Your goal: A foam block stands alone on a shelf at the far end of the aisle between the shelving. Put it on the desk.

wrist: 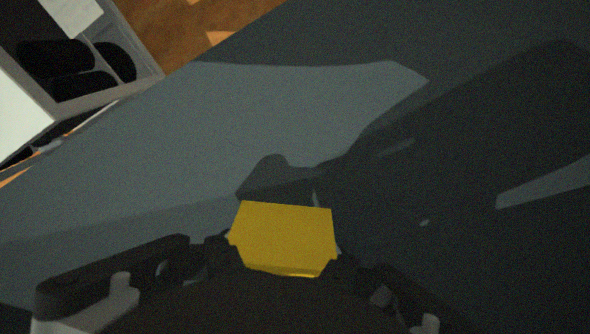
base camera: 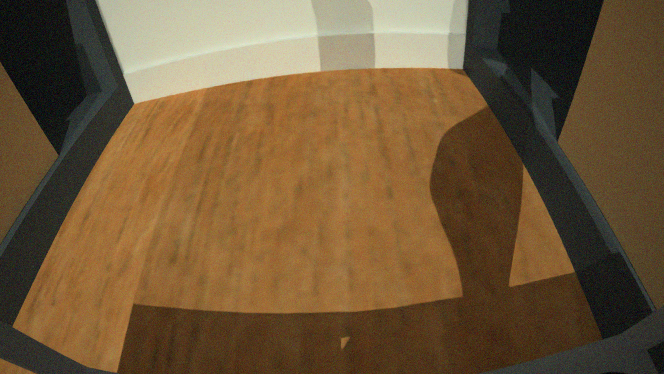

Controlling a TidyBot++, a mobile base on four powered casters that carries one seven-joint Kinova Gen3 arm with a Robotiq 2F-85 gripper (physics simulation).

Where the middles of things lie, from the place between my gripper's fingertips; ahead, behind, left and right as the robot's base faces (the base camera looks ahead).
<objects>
I see my gripper 20 mm below the yellow foam block [wrist: 290, 240] and 10 mm to the left of it.
</objects>
